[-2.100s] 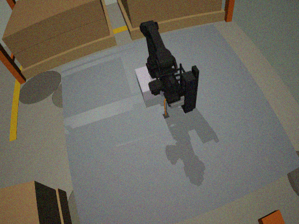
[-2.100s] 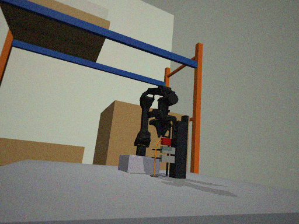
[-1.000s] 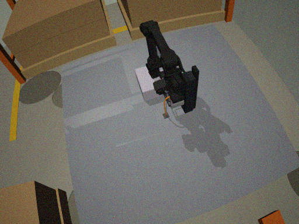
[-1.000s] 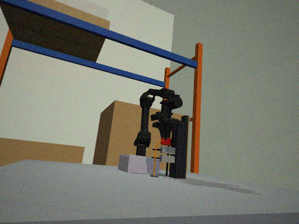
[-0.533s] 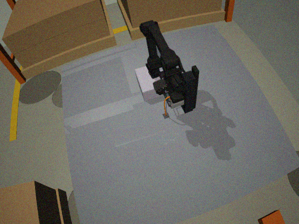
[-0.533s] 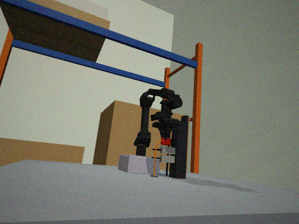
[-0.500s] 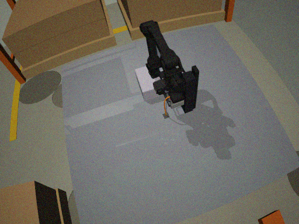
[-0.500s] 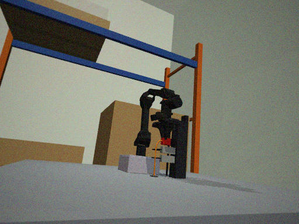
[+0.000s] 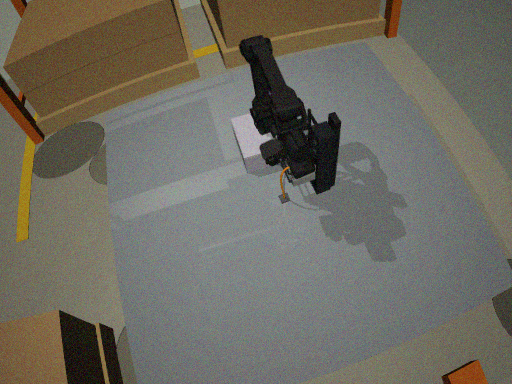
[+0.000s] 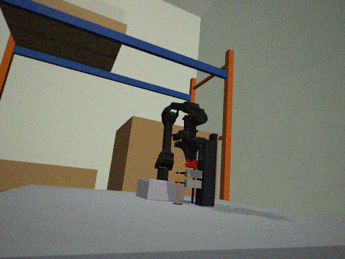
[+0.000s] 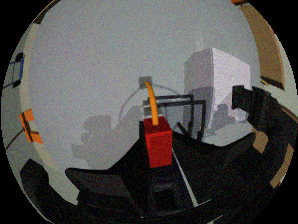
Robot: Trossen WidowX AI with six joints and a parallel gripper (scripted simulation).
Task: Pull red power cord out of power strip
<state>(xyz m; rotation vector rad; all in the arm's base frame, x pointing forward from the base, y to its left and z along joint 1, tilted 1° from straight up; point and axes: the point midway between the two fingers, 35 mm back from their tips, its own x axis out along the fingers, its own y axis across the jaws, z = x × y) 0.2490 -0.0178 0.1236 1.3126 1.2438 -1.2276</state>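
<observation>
Now: the red plug 30 mm to the left of my gripper tip.
</observation>
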